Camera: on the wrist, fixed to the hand. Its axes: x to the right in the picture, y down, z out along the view.
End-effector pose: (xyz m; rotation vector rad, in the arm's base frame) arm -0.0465 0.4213 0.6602 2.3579 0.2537 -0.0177
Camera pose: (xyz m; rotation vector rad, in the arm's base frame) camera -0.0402 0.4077 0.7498 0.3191 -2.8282 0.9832
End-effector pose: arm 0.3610 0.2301 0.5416 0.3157 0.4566 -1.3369
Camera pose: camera 0.4238 0.2746 0.4933 0.3237 -0.3484 1.6640
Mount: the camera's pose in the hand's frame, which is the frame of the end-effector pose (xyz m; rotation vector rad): -0.0041 0.0726 -0.0545 -0.1425 -0.1776 3.0797
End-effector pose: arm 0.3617 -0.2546 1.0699 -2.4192 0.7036 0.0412
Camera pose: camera 0.3149 -0.3323 1.0750 -0.6991 -2.7676 -1.1384
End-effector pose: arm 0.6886 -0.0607 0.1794 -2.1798 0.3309 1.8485
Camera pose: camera 0.7138 -0.1476 0.1880 -0.2809 -1.6178 -0.4456
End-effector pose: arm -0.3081 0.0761 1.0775 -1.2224 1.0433 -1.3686
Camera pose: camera -0.3533 0.0691 0.9990 0.8427 1.1971 1.2288
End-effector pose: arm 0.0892 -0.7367 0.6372 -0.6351 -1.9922 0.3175
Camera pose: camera 0.1603 -0.6811 0.6263 2.3787 -0.5792 -1.3314
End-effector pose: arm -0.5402 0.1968 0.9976 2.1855 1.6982 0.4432
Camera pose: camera -0.5024 0.1801 1.0785 -1.8445 2.2929 -0.4648
